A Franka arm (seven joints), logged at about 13 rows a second.
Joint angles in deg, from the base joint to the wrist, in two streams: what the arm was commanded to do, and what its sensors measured. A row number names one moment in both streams.
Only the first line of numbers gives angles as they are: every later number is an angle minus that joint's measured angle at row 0.
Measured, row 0:
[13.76, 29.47, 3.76, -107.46, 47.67, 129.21, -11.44]
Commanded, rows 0 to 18:
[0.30, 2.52, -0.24, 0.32, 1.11, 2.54, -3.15]
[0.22, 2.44, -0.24, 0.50, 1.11, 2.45, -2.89]
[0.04, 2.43, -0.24, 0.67, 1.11, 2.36, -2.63]
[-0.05, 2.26, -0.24, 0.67, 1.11, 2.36, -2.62]
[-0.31, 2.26, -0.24, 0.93, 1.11, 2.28, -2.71]
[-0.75, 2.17, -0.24, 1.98, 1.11, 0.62, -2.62]
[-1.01, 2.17, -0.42, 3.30, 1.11, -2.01, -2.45]
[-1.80, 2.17, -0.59, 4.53, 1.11, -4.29, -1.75]
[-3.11, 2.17, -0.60, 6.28, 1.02, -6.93, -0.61]
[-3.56, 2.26, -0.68, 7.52, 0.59, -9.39, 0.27]
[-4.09, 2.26, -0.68, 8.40, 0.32, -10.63, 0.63]
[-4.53, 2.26, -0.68, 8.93, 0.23, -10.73, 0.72]
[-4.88, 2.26, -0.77, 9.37, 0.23, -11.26, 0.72]
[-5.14, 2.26, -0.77, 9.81, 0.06, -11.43, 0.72]
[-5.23, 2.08, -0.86, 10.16, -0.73, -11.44, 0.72]
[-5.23, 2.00, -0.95, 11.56, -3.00, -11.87, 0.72]
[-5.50, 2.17, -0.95, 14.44, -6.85, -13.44, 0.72]
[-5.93, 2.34, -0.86, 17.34, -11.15, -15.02, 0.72]
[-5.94, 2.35, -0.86, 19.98, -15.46, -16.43, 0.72]
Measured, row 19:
[-5.09, 1.09, -1.24, 13.50, -9.24, -12.93, -0.07]
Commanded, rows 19 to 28:
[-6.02, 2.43, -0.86, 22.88, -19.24, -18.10, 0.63]
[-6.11, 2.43, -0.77, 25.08, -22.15, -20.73, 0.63]
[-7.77, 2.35, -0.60, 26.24, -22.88, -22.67, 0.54]
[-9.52, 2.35, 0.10, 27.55, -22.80, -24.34, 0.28]
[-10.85, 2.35, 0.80, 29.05, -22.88, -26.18, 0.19]
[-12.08, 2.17, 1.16, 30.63, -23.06, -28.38, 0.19]
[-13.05, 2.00, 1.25, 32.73, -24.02, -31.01, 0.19]
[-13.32, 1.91, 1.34, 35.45, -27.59, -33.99, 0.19]
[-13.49, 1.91, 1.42, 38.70, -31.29, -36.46, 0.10]
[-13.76, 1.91, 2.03, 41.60, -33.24, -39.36, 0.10]
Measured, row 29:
[-12.67, 0.96, -0.14, 34.96, -28.63, -34.52, -0.39]
